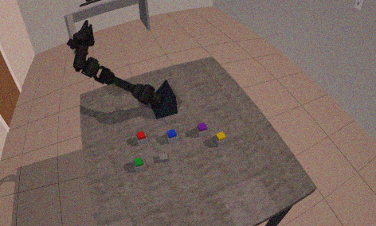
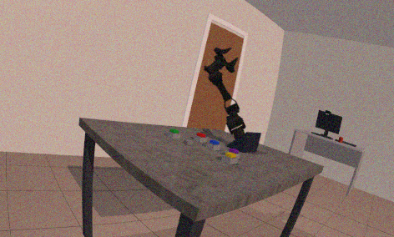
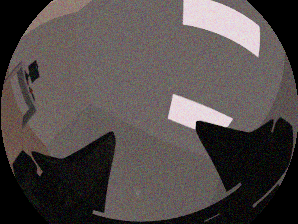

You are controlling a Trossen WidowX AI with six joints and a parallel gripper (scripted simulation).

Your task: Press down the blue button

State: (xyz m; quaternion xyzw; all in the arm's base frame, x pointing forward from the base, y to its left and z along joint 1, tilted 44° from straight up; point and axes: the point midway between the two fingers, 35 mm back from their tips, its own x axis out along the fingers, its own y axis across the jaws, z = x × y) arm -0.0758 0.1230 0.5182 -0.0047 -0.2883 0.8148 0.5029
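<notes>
My gripper tip is now 50 cm above the blue button, 30 cm short of it and 25 cm to the right of it. From my gripper tip the other things lie so: small grey block 52 cm below, 40 cm ahead, 19 cm to the left; green button 50 cm below, 40 cm ahead, 8 cm to the left; red button 50 cm below, 26 cm ahead, 12 cm to the left.
</notes>
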